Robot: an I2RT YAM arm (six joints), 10 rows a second.
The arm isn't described. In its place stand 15 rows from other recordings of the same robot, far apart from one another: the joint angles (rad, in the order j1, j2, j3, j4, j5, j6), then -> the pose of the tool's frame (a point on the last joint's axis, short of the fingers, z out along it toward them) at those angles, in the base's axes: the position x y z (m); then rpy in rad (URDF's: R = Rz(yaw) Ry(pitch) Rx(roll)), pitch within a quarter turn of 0, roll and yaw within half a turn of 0.
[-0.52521 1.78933 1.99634 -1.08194 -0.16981 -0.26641] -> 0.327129, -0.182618, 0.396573, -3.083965, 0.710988, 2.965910
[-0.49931 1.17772 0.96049 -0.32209 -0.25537 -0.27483] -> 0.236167, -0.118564, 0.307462, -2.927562, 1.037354, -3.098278
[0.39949 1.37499 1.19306 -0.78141 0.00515 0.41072] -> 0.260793, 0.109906, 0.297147, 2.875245, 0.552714, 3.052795
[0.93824 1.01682 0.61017 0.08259 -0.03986 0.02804] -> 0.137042, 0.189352, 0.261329, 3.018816, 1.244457, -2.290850
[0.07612 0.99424 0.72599 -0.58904 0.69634 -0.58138] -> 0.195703, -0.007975, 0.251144, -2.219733, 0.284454, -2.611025
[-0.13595 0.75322 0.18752 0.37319 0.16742 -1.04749] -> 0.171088, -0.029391, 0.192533, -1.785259, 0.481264, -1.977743
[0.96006 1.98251 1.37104 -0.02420 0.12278 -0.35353] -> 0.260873, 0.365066, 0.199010, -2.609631, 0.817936, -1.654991
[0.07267 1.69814 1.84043 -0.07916 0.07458 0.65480] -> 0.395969, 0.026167, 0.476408, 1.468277, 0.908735, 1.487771
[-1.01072 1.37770 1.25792 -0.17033 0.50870 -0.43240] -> 0.155551, -0.280703, 0.372827, -2.012726, 0.946951, 2.807957
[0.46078 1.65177 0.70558 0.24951 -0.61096 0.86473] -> 0.270753, 0.157208, 0.146786, 2.139443, 0.219309, 2.909743
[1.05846 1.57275 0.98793 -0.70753 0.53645 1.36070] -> 0.156389, 0.240945, 0.191708, 2.942976, 0.567969, 2.704216
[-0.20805 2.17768 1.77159 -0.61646 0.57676 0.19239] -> 0.459239, -0.116788, 0.200077, -2.678551, 0.644202, 2.731727
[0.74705 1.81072 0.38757 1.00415 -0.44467 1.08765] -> 0.191419, 0.198146, 0.093250, 1.962088, 0.272774, 2.909333
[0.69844 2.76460 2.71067 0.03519 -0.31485 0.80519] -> 0.468630, 0.407869, 0.255371, 1.595372, 0.759652, 2.601065
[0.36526 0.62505 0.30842 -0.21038 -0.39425 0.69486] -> 0.135018, 0.066274, 0.194961, 2.155339, 0.570700, 2.727967
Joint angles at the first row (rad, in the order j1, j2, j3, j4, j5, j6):
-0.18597 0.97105 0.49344 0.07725 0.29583 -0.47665
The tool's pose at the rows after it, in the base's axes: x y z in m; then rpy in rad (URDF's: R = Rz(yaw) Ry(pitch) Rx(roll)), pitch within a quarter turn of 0, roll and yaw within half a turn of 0:
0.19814, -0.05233, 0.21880, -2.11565, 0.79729, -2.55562
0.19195, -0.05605, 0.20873, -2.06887, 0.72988, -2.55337
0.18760, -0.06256, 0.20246, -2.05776, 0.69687, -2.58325
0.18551, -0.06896, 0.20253, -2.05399, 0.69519, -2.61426
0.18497, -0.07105, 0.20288, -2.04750, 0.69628, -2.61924
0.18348, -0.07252, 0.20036, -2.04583, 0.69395, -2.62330
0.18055, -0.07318, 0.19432, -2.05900, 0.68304, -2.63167
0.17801, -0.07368, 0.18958, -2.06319, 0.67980, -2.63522
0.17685, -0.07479, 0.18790, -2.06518, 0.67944, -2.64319
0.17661, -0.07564, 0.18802, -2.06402, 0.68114, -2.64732
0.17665, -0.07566, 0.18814, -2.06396, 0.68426, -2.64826
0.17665, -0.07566, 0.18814, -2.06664, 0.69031, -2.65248
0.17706, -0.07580, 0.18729, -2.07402, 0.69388, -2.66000
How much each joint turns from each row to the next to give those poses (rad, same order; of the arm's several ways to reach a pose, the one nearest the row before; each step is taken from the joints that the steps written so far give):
-0.01257 -0.04387 -0.06486 0.02557 0.05457 -0.07667
-0.01795 -0.01028 -0.04613 0.03661 0.03889 -0.06600
-0.03473 -0.00005 -0.02405 0.01828 0.01372 -0.02862
-0.03395 0.00078 -0.00041 0.00348 0.00077 -0.00344
-0.01105 0.00039 -0.00074 0.00685 -0.00075 -0.00343
-0.00993 -0.00036 -0.01106 0.01184 -0.00345 -0.00458
-0.00913 -0.00233 -0.02061 0.00532 -0.00799 -0.00494
-0.00762 -0.00301 -0.01945 0.01300 -0.00609 -0.00305
-0.00761 0.00000 -0.00648 0.00495 -0.00113 0.00039
-0.00461 0.00040 0.00000 0.00194 -0.00002 0.00075
-0.00004 -0.00005 0.00001 0.00108 -0.00004 0.00265
0.00000 0.00000 0.00000 0.00000 0.00000 0.00687
0.00002 0.00539 -0.00001 0.00082 0.00001 0.00763

